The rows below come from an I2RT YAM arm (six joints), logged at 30 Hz.
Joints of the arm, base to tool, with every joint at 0 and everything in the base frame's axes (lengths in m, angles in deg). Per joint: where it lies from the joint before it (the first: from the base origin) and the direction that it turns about. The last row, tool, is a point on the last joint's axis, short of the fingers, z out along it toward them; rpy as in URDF.
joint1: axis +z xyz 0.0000 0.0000 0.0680
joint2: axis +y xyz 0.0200 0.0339 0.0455
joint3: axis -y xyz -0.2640 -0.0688 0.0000
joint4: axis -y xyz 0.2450 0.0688 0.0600
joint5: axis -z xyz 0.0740 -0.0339 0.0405
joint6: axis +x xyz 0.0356 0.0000 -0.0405
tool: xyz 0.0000 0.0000 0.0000 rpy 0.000 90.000 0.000
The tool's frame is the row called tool.
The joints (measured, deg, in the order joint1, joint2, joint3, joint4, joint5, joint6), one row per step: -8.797, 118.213, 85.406, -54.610, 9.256, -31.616; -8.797, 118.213, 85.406, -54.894, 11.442, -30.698; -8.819, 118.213, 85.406, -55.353, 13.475, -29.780; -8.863, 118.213, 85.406, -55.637, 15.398, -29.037; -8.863, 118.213, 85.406, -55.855, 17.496, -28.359; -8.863, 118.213, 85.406, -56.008, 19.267, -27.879; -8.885, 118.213, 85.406, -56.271, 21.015, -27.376; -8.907, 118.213, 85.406, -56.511, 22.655, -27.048
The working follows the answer.
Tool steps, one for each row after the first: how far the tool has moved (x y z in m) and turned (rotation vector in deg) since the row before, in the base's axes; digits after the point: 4 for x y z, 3 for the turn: -0.0007, -0.0012, 0.0002, -2.102, 0.446, -0.995; -0.0011, -0.0012, 0.0002, -1.936, 0.564, -0.991; -0.0008, -0.0014, 0.0003, -1.863, 0.390, -0.820; -0.0006, -0.0012, 0.0004, -2.052, 0.346, -0.703; -0.0005, -0.0010, 0.0003, -1.739, 0.273, -0.494; -0.0007, -0.0011, 0.0004, -1.704, 0.357, -0.526; -0.0006, -0.0010, 0.0004, -1.598, 0.369, -0.349
Tool pose at each row, in the base's axes (x y z in m, rotation vector in deg; rounded; the steps above come from the unrounded poses): 0.3827, -0.0650, 0.1548, 35.011, -175.133, 14.958; 0.3820, -0.0663, 0.1550, 33.347, -174.228, 17.929; 0.3809, -0.0675, 0.1553, 31.701, -173.207, 20.568; 0.3801, -0.0688, 0.1555, 30.325, -172.301, 23.141; 0.3795, -0.0700, 0.1559, 29.112, -171.302, 25.987; 0.3791, -0.0710, 0.1562, 28.236, -170.423, 28.390; 0.3784, -0.0721, 0.1566, 27.323, -169.447, 30.683; 0.3777, -0.0731, 0.1570, 26.688, -168.458, 32.811

